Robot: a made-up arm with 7 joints.
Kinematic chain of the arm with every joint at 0, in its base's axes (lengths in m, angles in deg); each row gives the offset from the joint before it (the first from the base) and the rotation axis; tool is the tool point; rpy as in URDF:
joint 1: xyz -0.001 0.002 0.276 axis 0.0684 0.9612 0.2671
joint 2: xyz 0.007 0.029 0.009 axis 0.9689 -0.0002 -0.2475
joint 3: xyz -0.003 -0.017 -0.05 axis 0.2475 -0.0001 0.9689
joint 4: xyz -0.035 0.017 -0.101 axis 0.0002 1 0
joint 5: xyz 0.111 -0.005 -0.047 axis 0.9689 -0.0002 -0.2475
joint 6: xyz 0.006 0.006 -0.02 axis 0.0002 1 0
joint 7: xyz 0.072 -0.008 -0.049 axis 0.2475 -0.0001 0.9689
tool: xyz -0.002 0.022 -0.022 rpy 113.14 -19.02 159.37
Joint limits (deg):
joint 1: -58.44..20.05
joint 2: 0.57..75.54
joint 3: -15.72..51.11
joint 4: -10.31..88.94
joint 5: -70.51..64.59
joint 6: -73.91..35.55
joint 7: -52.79..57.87
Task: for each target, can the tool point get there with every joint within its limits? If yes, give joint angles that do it. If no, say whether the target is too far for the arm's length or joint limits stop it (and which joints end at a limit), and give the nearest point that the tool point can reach.
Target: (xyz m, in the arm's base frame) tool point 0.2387 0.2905 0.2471
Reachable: yes | joints -46.20 64.08 13.02 27.20 -17.50 5.72 41.83
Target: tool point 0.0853 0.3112 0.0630
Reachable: yes | joints -11.26 48.18 26.20 47.03 -17.88 -14.48 45.09
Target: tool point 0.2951 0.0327 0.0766
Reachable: yes | joints -42.23 6.21 -6.64 26.24 19.33 1.92 3.24
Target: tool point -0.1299 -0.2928 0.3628
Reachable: no: joint limits stop it (at a limit: joint 1, joint 2, joint 3, joint 4, joint 6, joint 7) | nearest point 0.1687 -0.1270 0.3310 | short by 0.343 m
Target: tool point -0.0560 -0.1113 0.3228
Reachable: no: joint limits stop it (at a limit: joint 1, joint 2, joint 3, joint 4, joint 6, joint 7) | nearest point 0.1648 -0.1110 0.3435 | short by 0.222 m
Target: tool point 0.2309 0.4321 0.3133
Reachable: no: too far | nearest point 0.2003 0.3778 0.3009 | short by 0.064 m
